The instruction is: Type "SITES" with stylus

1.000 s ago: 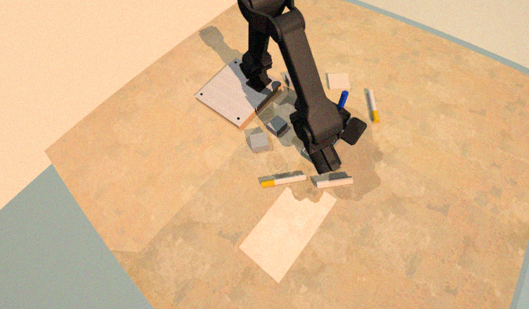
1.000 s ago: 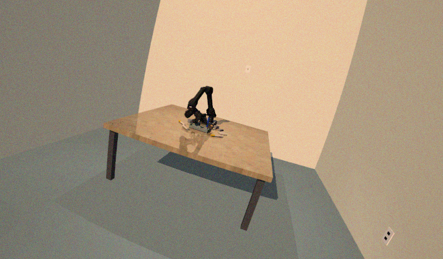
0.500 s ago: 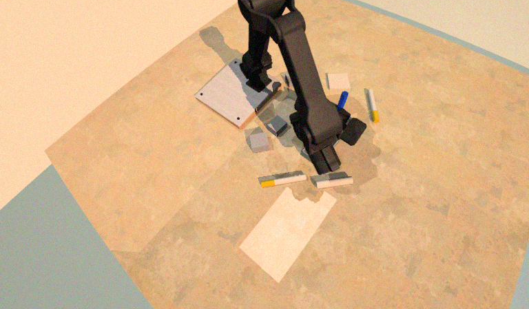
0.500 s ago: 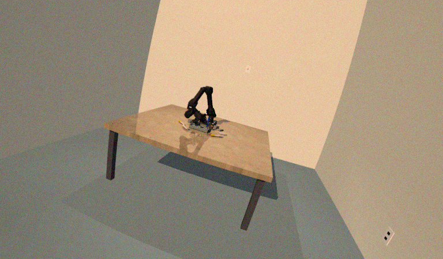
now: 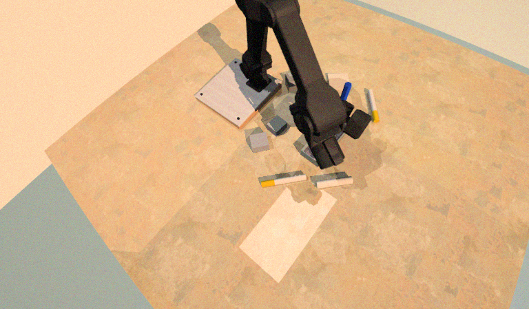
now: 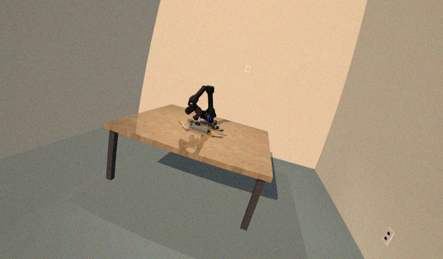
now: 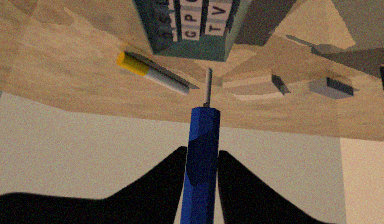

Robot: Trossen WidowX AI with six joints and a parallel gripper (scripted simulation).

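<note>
Now: gripper tip 11 cm short of the pale stick, 16 cm to the left of it and 9 cm above it. Round my gripper tip: pale pad: 8 cm behind, 14 cm to the left, 10 cm below; blue stylus: 1 cm below.
</note>
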